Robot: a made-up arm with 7 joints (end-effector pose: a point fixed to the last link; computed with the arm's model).
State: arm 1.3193 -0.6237 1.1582 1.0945 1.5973 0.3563 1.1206
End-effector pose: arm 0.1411 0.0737 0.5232 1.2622 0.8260 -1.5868
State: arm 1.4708 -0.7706 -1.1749 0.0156 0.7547 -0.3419 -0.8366
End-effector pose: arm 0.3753 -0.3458 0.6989 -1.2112 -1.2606 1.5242
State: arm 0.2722 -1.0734 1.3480 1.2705 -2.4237 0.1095 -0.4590
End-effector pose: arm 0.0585 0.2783 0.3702 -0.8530 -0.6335 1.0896
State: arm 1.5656 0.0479 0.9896 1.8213 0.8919 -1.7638 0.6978
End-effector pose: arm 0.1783 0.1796 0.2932 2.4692 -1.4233 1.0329
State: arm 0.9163 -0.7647 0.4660 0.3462 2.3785 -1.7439 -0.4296
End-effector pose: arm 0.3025 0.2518 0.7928 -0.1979 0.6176 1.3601
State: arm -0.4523 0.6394 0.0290 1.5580 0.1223 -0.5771 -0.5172
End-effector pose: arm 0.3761 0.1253 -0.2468 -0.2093 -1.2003 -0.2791
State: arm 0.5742 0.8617 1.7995 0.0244 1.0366 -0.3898 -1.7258
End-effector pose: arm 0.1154 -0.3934 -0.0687 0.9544 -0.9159 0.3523
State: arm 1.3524 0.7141 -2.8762 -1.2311 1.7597 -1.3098 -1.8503
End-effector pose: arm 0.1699 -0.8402 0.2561 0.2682 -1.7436 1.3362
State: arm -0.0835 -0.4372 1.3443 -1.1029 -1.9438 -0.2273 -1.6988
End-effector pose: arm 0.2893 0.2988 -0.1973 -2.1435 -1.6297 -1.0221
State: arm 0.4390 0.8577 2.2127 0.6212 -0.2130 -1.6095 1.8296
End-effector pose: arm 0.2612 -0.2961 -0.1621 -1.5960 -0.4761 -0.7128
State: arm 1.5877 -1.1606 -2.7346 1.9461 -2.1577 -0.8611 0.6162
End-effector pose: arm 0.7405 0.1021 0.2731 0.4824 1.8001 0.5609
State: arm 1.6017 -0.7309 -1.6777 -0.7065 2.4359 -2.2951 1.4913
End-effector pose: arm 0.4952 -0.4493 0.7437 1.6547 -0.6678 0.5779
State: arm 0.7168 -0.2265 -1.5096 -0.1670 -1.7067 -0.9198 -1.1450
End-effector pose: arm 0.7124 -0.3040 0.2462 -2.4486 1.0915 -0.0393
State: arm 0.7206 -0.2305 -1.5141 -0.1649 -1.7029 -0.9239 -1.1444
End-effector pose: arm 0.7119 -0.3025 0.2464 -2.4365 1.0860 -0.0321
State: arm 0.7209 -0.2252 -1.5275 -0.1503 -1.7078 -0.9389 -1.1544
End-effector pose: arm 0.7105 -0.3045 0.2437 -2.4209 1.0959 -0.0315
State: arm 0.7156 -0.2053 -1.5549 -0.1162 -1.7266 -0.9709 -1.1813
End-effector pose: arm 0.7074 -0.3118 0.2364 -2.3995 1.1292 -0.0418
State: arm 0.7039 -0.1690 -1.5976 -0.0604 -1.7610 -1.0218 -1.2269
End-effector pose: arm 0.7017 -0.3251 0.2247 -2.3719 1.1858 -0.0651
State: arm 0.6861 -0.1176 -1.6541 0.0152 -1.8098 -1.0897 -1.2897
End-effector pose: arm 0.6926 -0.3440 0.2103 -2.3387 1.2590 -0.1010
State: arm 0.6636 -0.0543 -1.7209 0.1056 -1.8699 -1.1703 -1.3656
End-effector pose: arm 0.6795 -0.3666 0.1957 -2.3007 1.3385 -0.1473
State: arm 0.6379 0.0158 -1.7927 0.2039 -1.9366 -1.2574 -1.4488
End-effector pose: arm 0.6627 -0.3902 0.1834 -2.2602 1.4143 -0.1985
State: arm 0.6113 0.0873 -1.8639 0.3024 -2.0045 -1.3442 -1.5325
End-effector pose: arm 0.6435 -0.4119 0.1752 -2.2194 1.4796 -0.2486
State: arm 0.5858 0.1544 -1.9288 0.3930 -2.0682 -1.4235 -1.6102
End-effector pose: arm 0.6242 -0.4295 0.1713 -2.1813 1.5317 -0.2928
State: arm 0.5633 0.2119 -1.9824 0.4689 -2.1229 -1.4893 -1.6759
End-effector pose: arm 0.6069 -0.4424 0.1709 -2.1499 1.5703 -0.3281
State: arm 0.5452 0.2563 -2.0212 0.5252 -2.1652 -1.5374 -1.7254
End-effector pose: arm 0.5935 -0.4510 0.1723 -2.1290 1.5964 -0.3544
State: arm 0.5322 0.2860 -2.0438 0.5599 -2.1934 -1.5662 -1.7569
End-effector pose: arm 0.5851 -0.4563 0.1742 -2.1209 1.6120 -0.3728
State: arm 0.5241 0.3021 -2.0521 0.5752 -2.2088 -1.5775 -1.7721
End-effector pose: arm 0.5810 -0.4595 0.1756 -2.1251 1.6191 -0.3848
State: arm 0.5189 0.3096 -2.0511 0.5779 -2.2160 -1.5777 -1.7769
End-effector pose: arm 0.5800 -0.4617 0.1766 -2.1375 1.6214 -0.3936
